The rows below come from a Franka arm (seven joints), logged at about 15 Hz.
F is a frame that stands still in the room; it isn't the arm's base.
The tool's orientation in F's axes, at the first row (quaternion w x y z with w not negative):
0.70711 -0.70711 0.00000 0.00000
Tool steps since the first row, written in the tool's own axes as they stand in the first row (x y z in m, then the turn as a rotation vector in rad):
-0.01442 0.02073 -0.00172 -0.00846 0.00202 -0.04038
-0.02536 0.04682 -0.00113 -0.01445 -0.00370 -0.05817
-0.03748 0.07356 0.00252 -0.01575 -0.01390 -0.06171
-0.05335 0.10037 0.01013 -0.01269 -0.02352 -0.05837
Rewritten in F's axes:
-0.01442 -0.00172 -0.02073 -0.00846 -0.04038 -0.00202
-0.02536 -0.00113 -0.04682 -0.01445 -0.05817 0.00370
-0.03748 0.00252 -0.07356 -0.01575 -0.06171 0.01390
-0.05335 0.01013 -0.10037 -0.01269 -0.05837 0.02352

